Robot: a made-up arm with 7 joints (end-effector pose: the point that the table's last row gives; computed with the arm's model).
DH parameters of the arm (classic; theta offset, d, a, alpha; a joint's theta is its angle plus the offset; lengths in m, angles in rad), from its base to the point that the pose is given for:
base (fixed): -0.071 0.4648 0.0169 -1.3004
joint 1: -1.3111 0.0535 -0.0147 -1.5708
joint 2: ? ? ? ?
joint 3: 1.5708 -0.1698 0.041 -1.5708
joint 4: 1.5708 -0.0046 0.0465 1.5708
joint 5: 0 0.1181 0.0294 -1.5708
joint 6: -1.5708 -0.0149 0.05 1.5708
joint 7: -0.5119 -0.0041 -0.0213 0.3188
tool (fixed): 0.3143 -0.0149 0 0
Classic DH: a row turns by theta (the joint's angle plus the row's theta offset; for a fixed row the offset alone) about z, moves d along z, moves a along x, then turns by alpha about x.
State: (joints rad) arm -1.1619 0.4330 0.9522 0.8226 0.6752 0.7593 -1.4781
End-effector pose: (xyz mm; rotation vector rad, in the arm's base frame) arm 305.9 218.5 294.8 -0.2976 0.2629 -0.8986
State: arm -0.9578 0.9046 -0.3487 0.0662 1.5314 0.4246 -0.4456
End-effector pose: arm 304.9 156.8 481.3 2.5338 0.2857 0.2795
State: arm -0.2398 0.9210 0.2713 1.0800 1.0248 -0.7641 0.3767
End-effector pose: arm 82.3 329.3 278.0 1.7737 0.3393 -0.4512
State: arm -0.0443 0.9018 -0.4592 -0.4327 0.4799 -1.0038 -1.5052
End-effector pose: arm 158.8 90.5 272.1 -1.4926 0.5489 2.5453
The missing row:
joint 2: 1.2915 -0.0039 0.0017 1.5708
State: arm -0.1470 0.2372 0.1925 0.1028 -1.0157 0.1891 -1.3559
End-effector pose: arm 199.5 94.7 179.7 -0.6252 -0.6565 -1.1701
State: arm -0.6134 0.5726 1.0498 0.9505 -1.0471 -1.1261 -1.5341
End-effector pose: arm 174.4 289.6 272.1 0.8202 -1.0639 0.1566
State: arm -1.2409 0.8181 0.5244 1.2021 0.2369 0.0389 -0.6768
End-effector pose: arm 296.2 267.1 365.3 0.4881 0.0523 -0.2667
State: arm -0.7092 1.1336 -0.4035 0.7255 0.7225 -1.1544 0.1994
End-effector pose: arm 238.4 278.6 354.3 1.8181 -0.5924 -1.0899
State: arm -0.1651 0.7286 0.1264 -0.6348 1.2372 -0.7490 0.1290
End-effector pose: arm 208.0 155.4 379.9 2.2661 -1.2997 -0.5305
